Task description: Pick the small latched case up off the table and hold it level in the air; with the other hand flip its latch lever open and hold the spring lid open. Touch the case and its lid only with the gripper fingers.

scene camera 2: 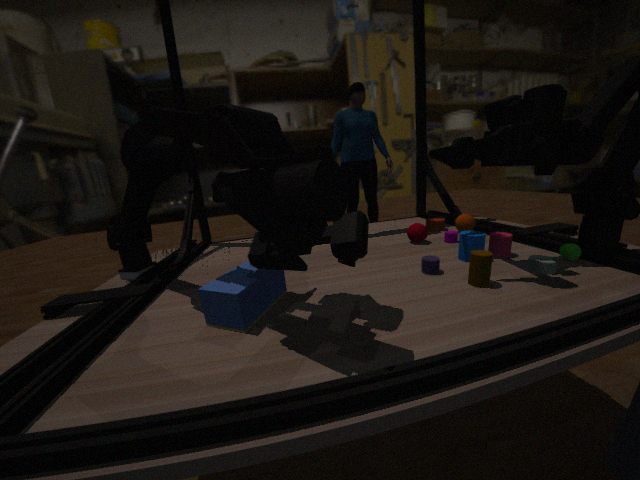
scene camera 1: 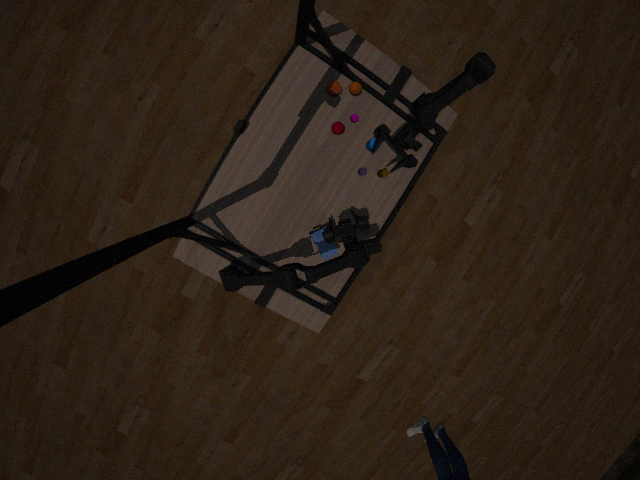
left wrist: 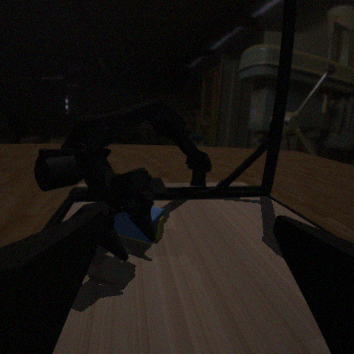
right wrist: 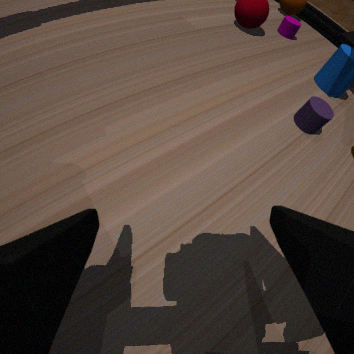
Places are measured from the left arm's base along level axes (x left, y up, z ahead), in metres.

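Pixels of known places: left gripper, fingertip midpoint: (scene camera 2: 440, 150) (scene camera 1: 381, 163) (left wrist: 191, 221); right gripper, fingertip midpoint: (scene camera 2: 329, 266) (scene camera 1: 340, 213) (left wrist: 141, 248) (right wrist: 184, 215); left arm's base at its link origin: (scene camera 2: 597, 243); right arm's base at its link origin: (scene camera 2: 138, 267) (scene camera 1: 231, 273) (left wrist: 197, 183).
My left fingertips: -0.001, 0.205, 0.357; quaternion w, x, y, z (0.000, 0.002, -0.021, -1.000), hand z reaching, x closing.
Observation:
Ahead of a thing's pixels: the offset from my left fingertips to its top centre, as dx, dy, dz.
The blue case {+0.084, -0.164, +0.348} (scene camera 1: 326, 251) (scene camera 2: 227, 305) (left wrist: 131, 227) sits on the table with yellow parts {+0.024, -0.170, +0.326} (scene camera 1: 316, 227) (left wrist: 160, 229) at one end. The state of its latch lever and lid is too dark and small to tell. My right gripper (scene camera 1: 330, 229) (scene camera 2: 326, 264) (left wrist: 141, 248) (right wrist: 184, 215) is open and empty, low above the table and close beside the case. Whether a finger touches the case is unclear. The case does not show in the right wrist view. My left gripper (scene camera 1: 382, 160) (left wrist: 191, 221) is open and empty, raised over the other end of the table.
A red ball {-0.188, -0.170, -0.036} (scene camera 1: 338, 128) (scene camera 2: 417, 232) (right wrist: 251, 11), a purple cylinder {+0.011, -0.196, +0.018} (scene camera 1: 362, 171) (scene camera 2: 430, 265) (right wrist: 313, 116), a mustard cylinder {+0.078, -0.169, -0.036} (scene camera 1: 382, 173) (scene camera 2: 480, 268) and a blue block {-0.035, -0.167, -0.093} (scene camera 2: 467, 245) (right wrist: 334, 72) stand near the left arm, among several others. A dark rail (scene camera 2: 330, 395) edges the table.

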